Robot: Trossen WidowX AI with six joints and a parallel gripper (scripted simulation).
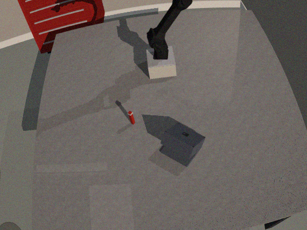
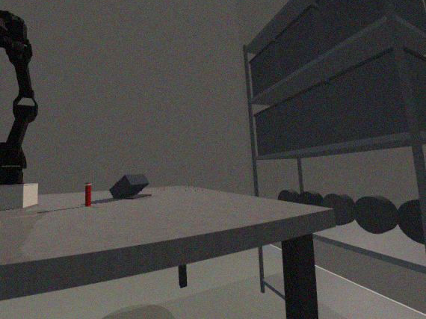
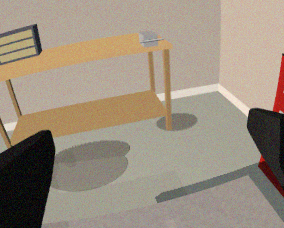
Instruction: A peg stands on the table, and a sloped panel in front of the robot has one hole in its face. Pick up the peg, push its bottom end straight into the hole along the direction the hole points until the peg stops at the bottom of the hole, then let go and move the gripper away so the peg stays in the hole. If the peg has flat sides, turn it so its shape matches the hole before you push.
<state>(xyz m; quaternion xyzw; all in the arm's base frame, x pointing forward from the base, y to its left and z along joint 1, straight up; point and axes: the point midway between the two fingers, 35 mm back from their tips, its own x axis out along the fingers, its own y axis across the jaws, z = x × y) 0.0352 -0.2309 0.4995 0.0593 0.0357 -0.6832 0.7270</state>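
Right now the red square peg is 520 mm below my gripper tip, 280 mm ahead of it and 160 mm to the left of it. Also, from my gripper tip: sloped panel: 530 mm below, 380 mm to the left, 380 mm ahead.
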